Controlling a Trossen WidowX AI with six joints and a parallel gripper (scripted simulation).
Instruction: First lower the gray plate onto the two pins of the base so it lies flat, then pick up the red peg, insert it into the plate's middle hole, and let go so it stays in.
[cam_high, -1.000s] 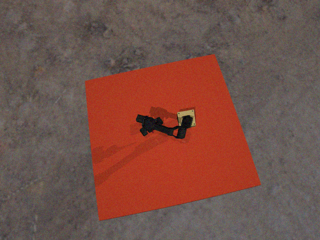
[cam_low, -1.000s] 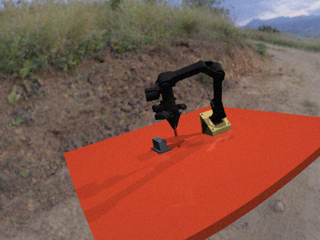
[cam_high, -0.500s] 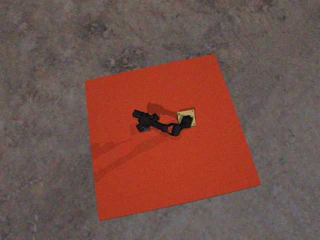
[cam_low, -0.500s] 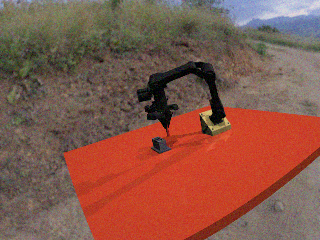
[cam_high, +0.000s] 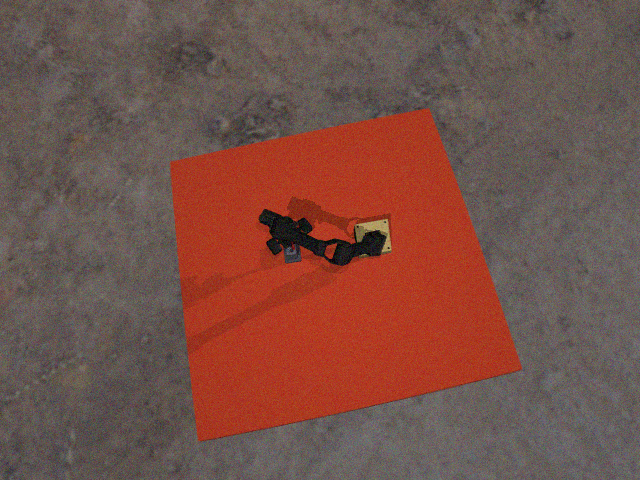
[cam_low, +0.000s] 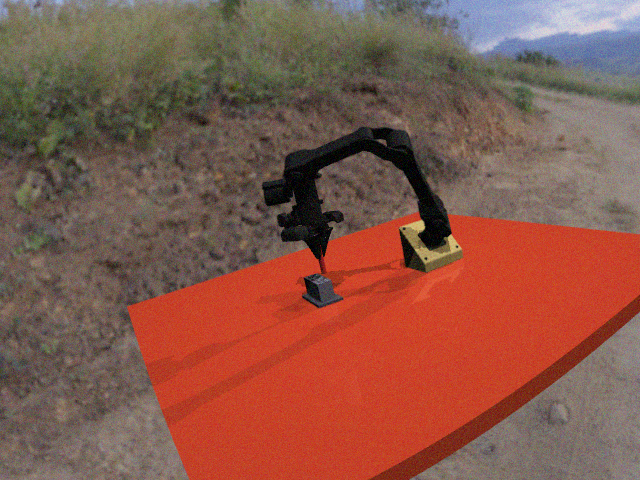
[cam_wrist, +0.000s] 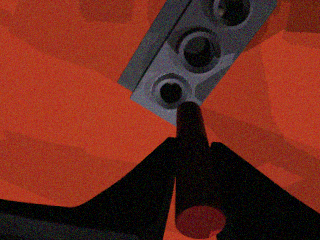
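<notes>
Now: the gray plate 1 cm ahead of my gripper tip, 3 cm to the right of it and 7 cm below it. The rest, counted from my gripper tip: red peg (right at my gripper tip); then base (1 cm ahead, 3 cm to the right, 11 cm below).
</notes>
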